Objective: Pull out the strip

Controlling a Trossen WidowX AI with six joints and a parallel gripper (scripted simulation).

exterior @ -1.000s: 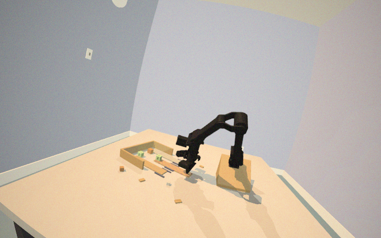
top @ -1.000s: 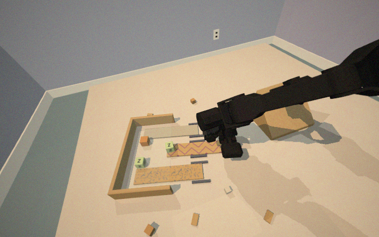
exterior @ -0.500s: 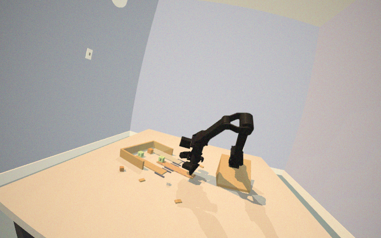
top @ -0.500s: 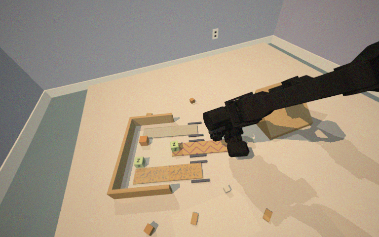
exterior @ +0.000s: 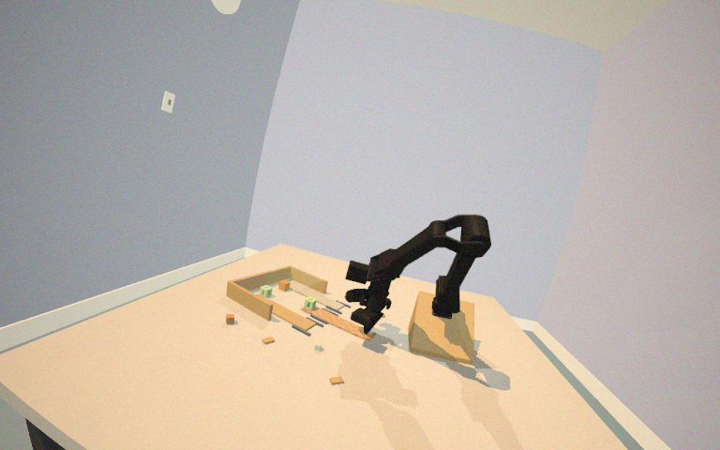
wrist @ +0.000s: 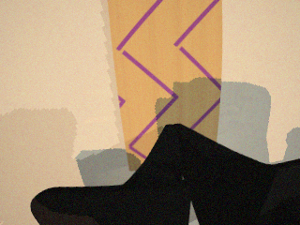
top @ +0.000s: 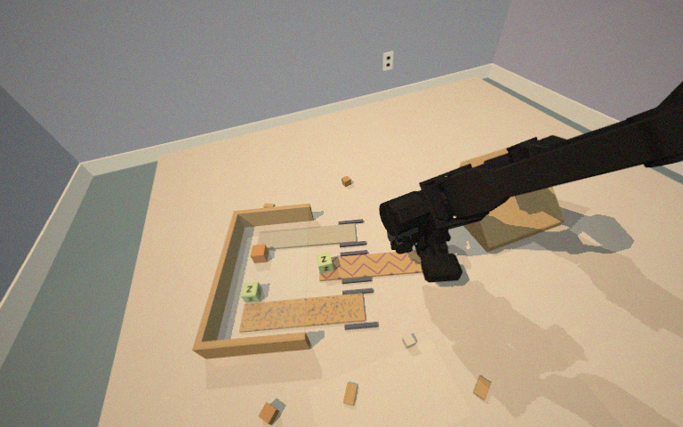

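The orange zigzag strip lies 10 cm ahead of my gripper tip and 3 cm to the right of it.
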